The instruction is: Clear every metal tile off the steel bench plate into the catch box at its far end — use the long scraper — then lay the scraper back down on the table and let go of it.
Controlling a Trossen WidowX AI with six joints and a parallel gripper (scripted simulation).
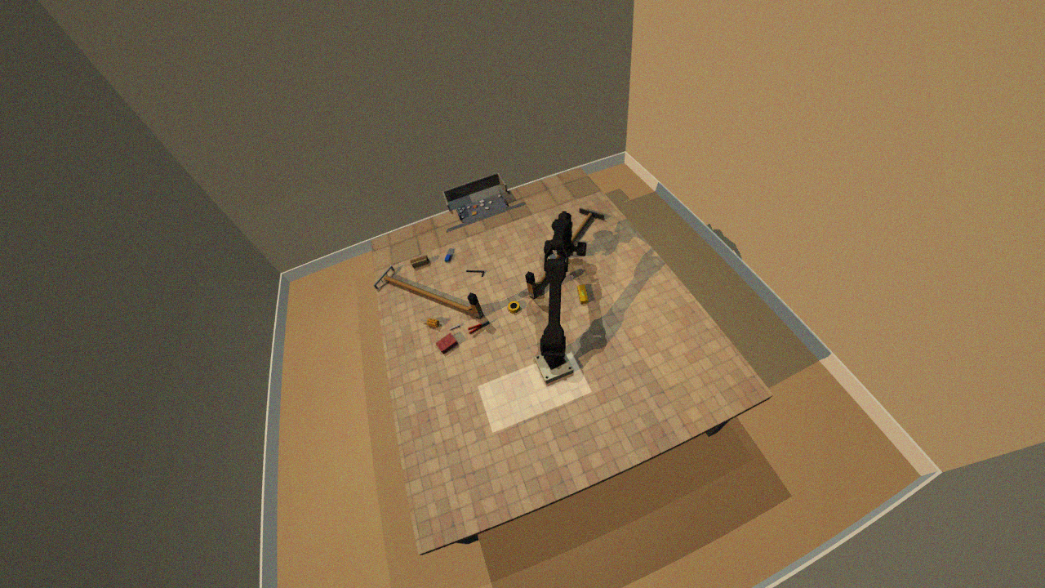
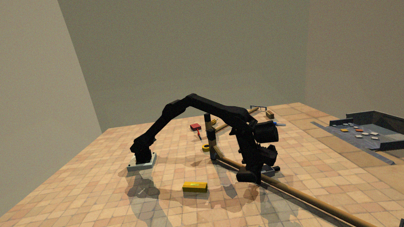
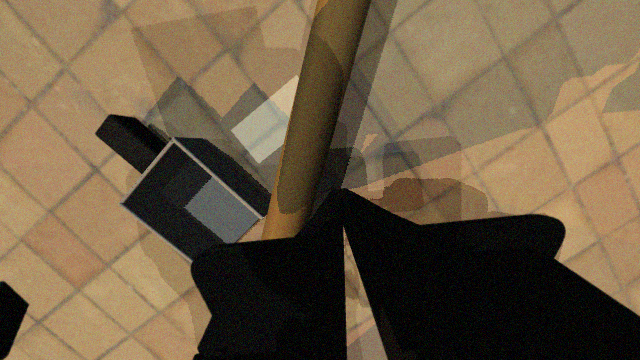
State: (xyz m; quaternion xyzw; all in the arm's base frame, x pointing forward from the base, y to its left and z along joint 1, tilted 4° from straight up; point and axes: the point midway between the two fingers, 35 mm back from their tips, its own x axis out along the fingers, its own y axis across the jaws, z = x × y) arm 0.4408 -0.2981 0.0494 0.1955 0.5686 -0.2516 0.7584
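My gripper tip is now 70 mm short of the small grey box and 60 mm to the right of it. From my gripper tip the other things lie so: yellow tape roll 330 mm to the left, 130 mm behind; yellow block 220 mm behind, 60 mm to the left, 10 mm above; hex key 400 mm to the left, 140 mm ahead.
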